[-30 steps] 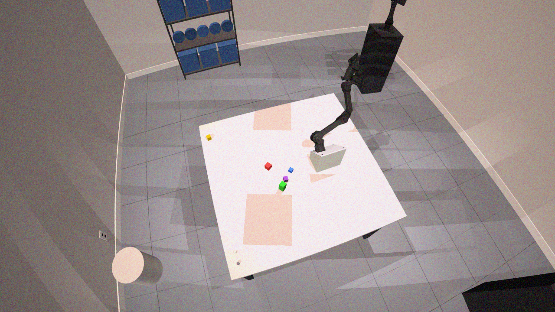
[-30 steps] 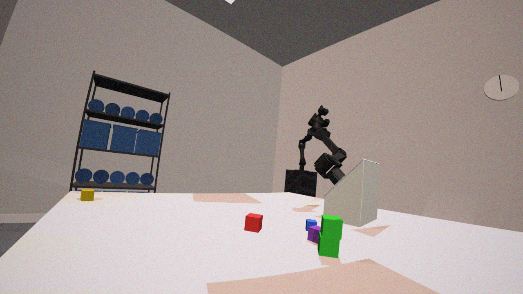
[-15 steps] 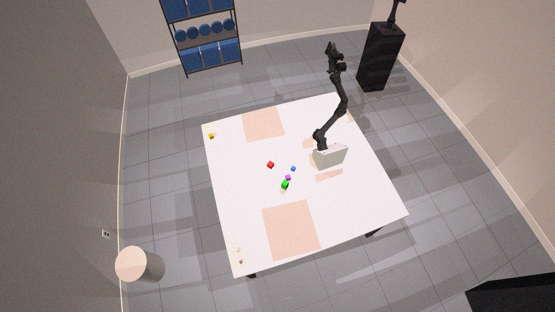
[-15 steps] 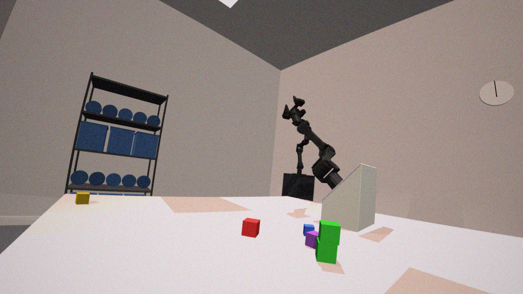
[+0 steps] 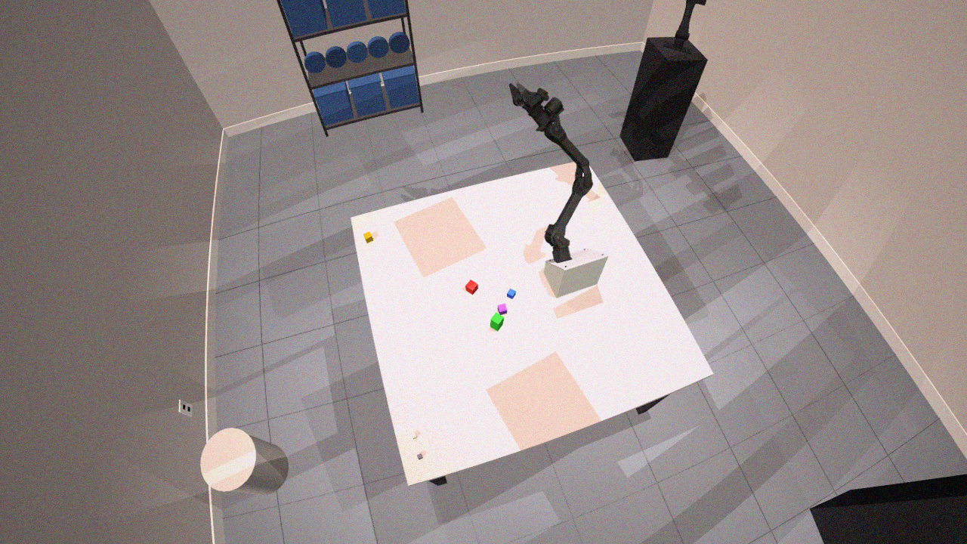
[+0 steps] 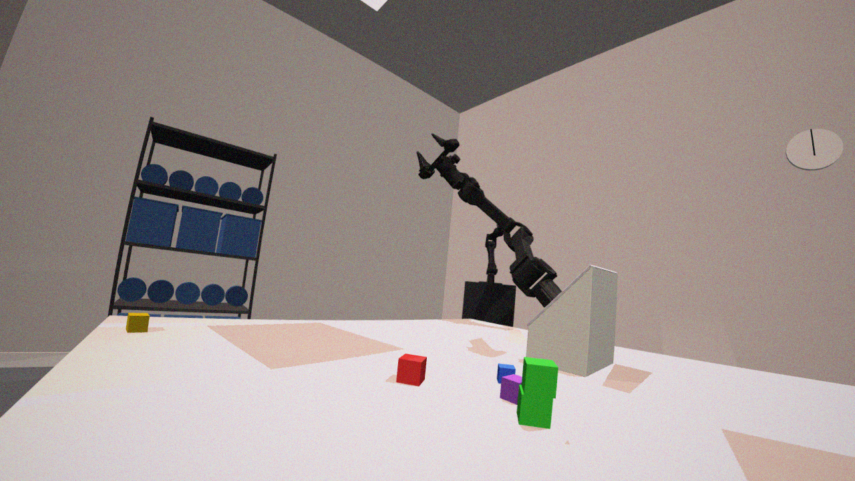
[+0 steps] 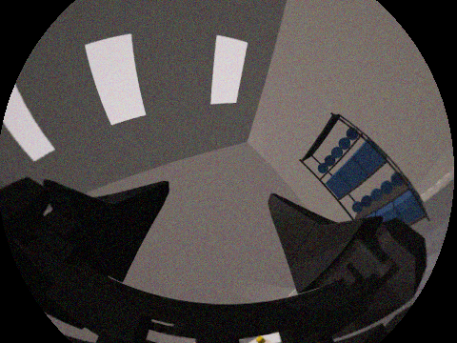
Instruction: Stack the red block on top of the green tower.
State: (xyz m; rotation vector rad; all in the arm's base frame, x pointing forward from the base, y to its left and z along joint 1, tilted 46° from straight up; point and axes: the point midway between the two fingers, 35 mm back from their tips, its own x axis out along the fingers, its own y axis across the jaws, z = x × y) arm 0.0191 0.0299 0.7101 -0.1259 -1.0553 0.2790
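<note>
My gripper tip is 650 mm above the red block, 480 mm to the right of it and 280 mm short of it. The rest, counted from my gripper tip: blue block: 660 mm below, 550 mm to the left, 120 mm ahead; yellow block: 720 mm ahead, 660 mm below, 110 mm to the left; purple block: 660 mm below, 610 mm to the left, 180 mm ahead.
</note>
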